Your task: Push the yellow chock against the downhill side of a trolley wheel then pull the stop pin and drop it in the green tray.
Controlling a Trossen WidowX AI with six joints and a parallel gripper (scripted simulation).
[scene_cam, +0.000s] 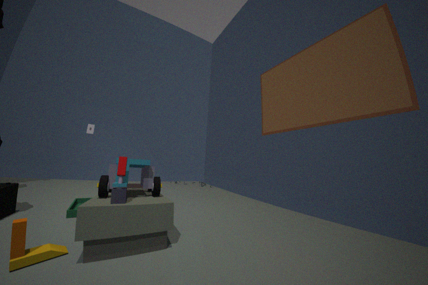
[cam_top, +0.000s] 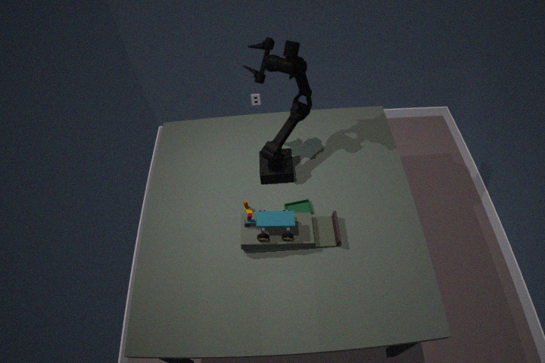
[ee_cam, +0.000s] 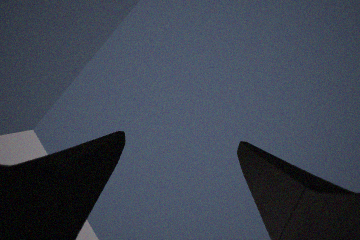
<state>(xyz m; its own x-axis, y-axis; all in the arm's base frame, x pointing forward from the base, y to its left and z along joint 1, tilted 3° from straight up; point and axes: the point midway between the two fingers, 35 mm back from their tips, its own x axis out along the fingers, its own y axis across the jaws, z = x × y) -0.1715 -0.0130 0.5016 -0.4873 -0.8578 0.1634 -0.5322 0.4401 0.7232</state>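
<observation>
My gripper tip is 550 mm above the yellow chock, 390 mm short of it and 110 mm to the left of it. Round my gripper tip: blue trolley (540 mm ahead, 460 mm below, 20 mm to the right); then grey ramp (540 mm ahead, 520 mm below, 10 mm to the right); then red-headed stop pin (500 mm ahead, 440 mm below, 120 mm to the right).
</observation>
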